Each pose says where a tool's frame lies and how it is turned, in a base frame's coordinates. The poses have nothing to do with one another.
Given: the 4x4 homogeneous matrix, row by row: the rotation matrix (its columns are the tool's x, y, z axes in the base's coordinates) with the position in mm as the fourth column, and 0 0 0 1 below. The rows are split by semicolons.
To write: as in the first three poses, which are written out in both.
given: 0.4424 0.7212 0.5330 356.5; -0.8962 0.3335 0.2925 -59.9; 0.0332 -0.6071 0.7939 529.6; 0 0 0 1
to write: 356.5 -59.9 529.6 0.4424 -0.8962 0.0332 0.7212 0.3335 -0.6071
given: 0.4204 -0.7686 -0.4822 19.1; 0.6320 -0.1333 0.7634 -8.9; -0.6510 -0.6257 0.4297 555.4; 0 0 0 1
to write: 19.1 -8.9 555.4 0.4204 0.6320 -0.6510 -0.7686 -0.1333 -0.6257
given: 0.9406 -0.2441 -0.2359 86.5; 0.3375 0.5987 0.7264 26.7; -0.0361 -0.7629 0.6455 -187.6; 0 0 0 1
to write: 86.5 26.7 -187.6 0.9406 0.3375 -0.0361 -0.2441 0.5987 -0.7629
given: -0.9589 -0.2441 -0.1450 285.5; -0.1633 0.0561 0.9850 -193.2; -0.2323 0.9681 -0.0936 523.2; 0 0 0 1
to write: 285.5 -193.2 523.2 -0.9589 -0.1633 -0.2323 -0.2441 0.0561 0.9681
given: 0.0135 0.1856 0.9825 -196.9; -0.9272 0.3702 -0.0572 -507.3; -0.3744 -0.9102 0.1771 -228.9; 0 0 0 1
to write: -196.9 -507.3 -228.9 0.0135 -0.9272 -0.3744 0.1856 0.3702 -0.9102
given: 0.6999 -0.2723 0.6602 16.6; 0.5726 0.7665 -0.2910 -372.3; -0.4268 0.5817 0.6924 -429.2; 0 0 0 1
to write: 16.6 -372.3 -429.2 0.6999 0.5726 -0.4268 -0.2723 0.7665 0.5817
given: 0.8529 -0.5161 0.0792 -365.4; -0.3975 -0.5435 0.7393 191.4; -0.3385 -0.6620 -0.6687 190.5; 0 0 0 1
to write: -365.4 191.4 190.5 0.8529 -0.3975 -0.3385 -0.5161 -0.5435 -0.6620
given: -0.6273 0.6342 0.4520 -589.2; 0.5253 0.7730 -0.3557 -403.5; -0.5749 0.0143 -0.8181 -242.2; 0 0 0 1
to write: -589.2 -403.5 -242.2 -0.6273 0.5253 -0.5749 0.6342 0.7730 0.0143
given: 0.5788 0.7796 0.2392 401.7; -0.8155 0.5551 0.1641 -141.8; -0.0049 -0.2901 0.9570 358.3; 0 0 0 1
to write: 401.7 -141.8 358.3 0.5788 -0.8155 -0.0049 0.7796 0.5551 -0.2901
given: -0.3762 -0.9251 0.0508 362.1; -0.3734 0.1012 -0.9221 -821.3; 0.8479 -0.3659 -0.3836 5.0; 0 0 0 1
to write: 362.1 -821.3 5.0 -0.3762 -0.3734 0.8479 -0.9251 0.1012 -0.3659
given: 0.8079 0.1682 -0.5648 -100.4; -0.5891 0.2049 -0.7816 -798.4; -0.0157 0.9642 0.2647 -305.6; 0 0 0 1
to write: -100.4 -798.4 -305.6 0.8079 -0.5891 -0.0157 0.1682 0.2049 0.9642
